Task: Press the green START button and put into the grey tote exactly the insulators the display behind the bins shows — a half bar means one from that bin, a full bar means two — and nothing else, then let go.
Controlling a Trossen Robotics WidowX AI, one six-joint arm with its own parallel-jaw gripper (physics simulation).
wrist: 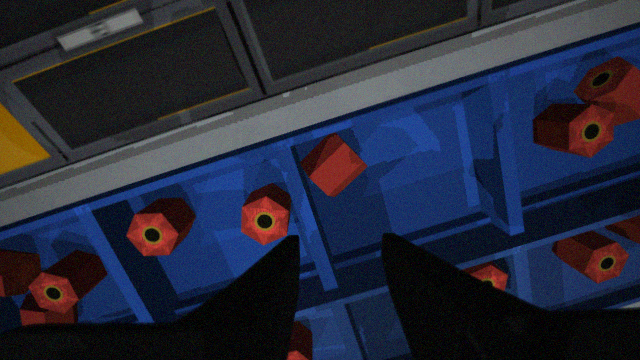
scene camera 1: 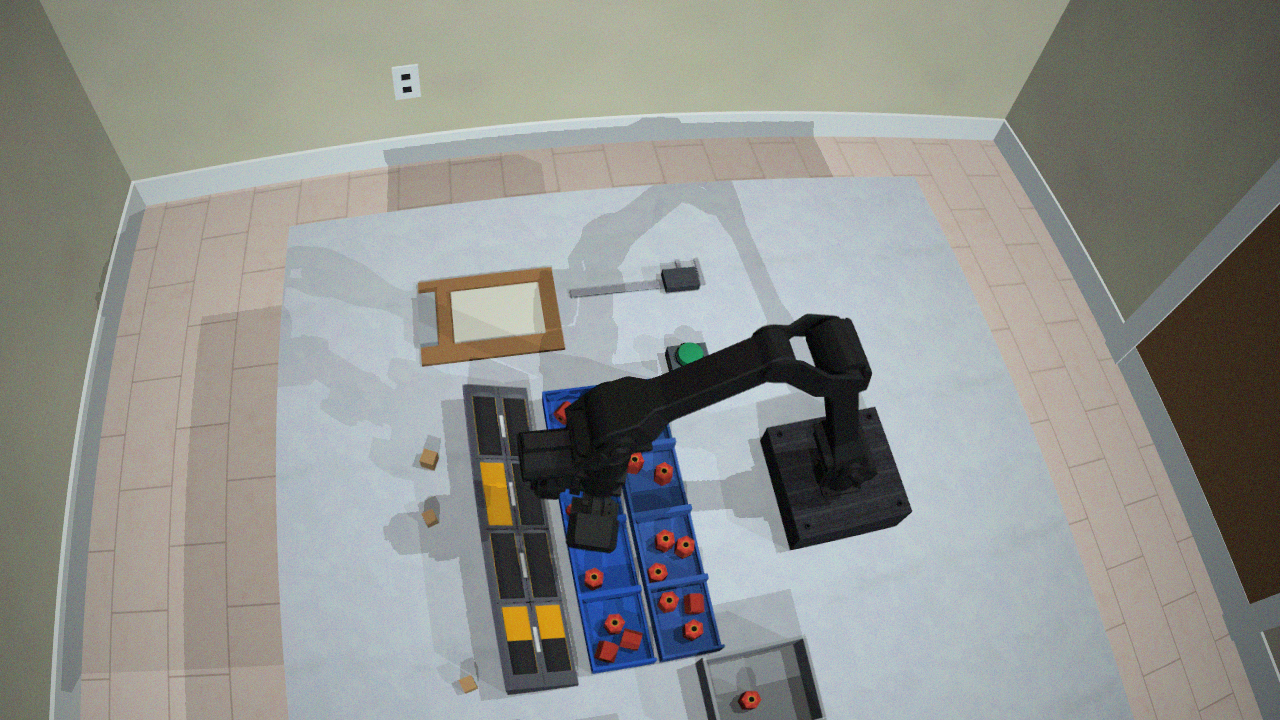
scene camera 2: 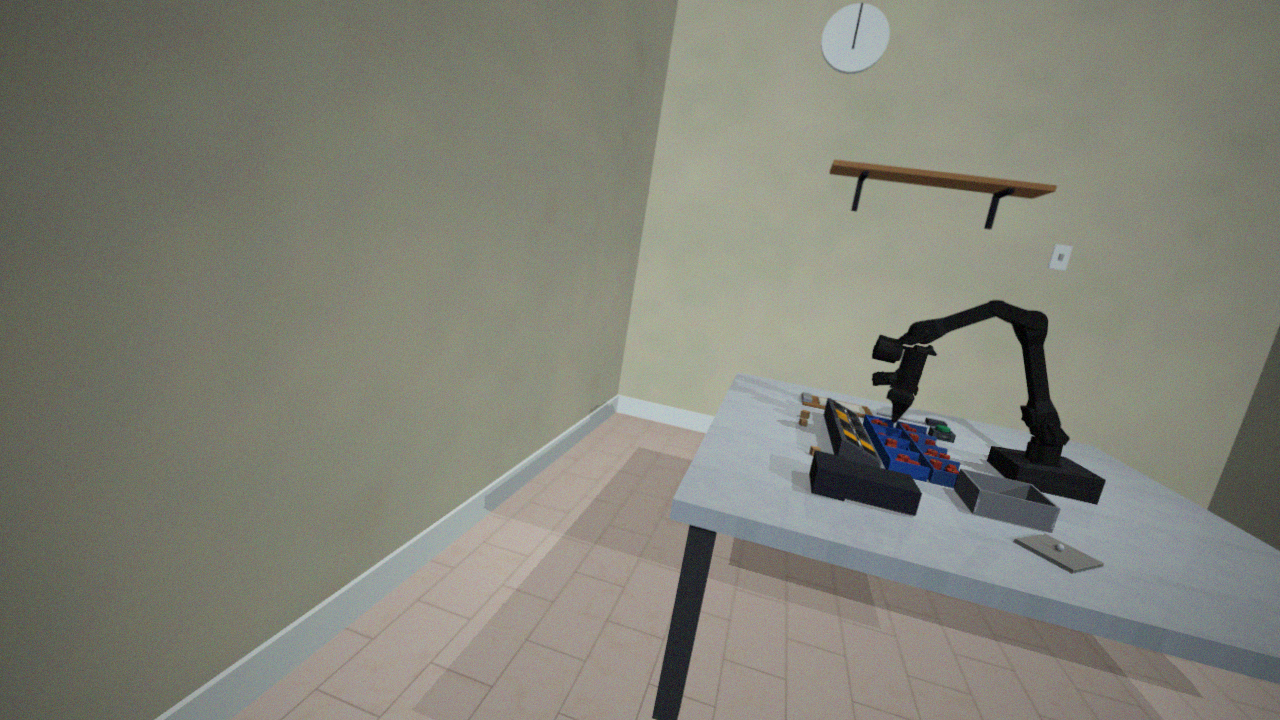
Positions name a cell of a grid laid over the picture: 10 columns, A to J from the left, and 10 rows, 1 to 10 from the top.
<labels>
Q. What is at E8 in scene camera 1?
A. The gripper.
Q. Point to a display panel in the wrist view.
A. At D1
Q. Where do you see a display panel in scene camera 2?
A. At G7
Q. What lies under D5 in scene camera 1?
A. A brown board with white pad.
</labels>
